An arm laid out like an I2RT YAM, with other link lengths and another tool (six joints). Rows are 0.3 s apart.
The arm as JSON. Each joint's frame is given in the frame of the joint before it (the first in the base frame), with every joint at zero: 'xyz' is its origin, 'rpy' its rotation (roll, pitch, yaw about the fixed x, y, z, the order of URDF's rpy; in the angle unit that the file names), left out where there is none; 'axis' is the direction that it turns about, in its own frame. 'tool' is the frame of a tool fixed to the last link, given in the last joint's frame.
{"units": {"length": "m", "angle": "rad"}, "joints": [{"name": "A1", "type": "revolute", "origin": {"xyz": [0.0, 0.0, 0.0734], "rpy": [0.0, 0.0, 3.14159]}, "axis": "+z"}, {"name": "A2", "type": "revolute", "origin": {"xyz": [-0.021, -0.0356, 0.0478], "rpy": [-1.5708, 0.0, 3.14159]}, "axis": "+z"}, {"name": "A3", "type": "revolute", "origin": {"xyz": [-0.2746, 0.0, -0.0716], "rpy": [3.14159, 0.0, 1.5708]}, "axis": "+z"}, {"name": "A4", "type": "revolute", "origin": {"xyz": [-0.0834, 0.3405, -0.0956]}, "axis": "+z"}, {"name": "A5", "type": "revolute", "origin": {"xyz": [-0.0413, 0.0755, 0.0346], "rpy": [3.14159, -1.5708, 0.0]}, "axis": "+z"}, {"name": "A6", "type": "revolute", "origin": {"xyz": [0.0, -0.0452, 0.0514], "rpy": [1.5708, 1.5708, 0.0]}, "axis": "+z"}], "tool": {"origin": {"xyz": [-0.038, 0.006, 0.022], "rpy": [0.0, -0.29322, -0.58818]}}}
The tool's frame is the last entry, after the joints.
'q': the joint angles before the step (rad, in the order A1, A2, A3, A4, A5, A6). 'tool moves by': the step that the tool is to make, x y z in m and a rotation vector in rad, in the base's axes. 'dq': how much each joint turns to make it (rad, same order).
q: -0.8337, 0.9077, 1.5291, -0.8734, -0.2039, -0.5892
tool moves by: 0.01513, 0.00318, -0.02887, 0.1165, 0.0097, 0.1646
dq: 0.0000, -0.0107, -0.0744, -0.0233, -0.1781, 0.0210
